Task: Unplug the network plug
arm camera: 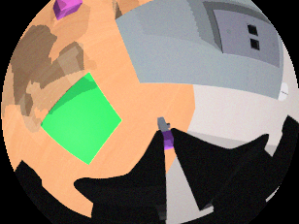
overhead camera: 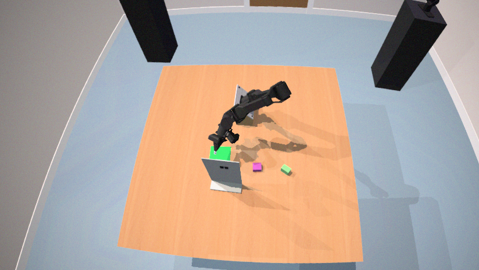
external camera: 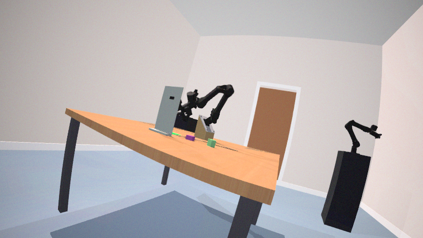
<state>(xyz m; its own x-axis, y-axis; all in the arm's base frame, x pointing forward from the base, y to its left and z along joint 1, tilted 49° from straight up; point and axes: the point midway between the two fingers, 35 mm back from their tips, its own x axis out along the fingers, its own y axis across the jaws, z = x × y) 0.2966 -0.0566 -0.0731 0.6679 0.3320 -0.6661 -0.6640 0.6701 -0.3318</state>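
The bright green marked square is 30 mm behind my gripper tip and 130 mm below it. The rest, counted from my gripper tip: purple cube 10 mm ahead, 220 mm to the left, 120 mm below; then upright grey panel 130 mm ahead, 80 mm to the left, 10 mm above; then purple plug right at my gripper tip.
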